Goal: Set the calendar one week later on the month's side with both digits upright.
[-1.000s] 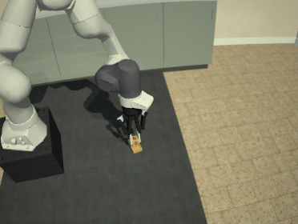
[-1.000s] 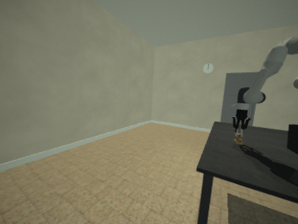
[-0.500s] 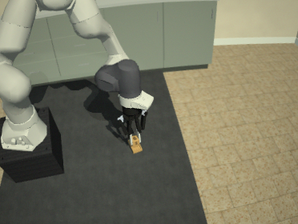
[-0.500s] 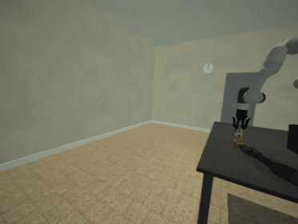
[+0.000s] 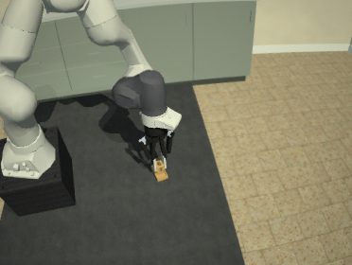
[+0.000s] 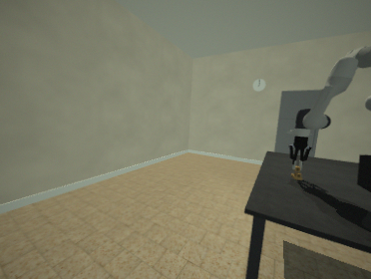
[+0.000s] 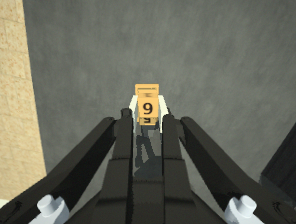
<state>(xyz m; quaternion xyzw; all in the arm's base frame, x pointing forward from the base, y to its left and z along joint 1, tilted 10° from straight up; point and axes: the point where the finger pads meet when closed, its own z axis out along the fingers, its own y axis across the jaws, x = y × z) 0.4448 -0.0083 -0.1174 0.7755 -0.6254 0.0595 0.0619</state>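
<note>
Right now my hand is 30 mm above the orange calendar cube. Round my hand: orange calendar tray (80 mm below, 20 mm to the left).
</note>
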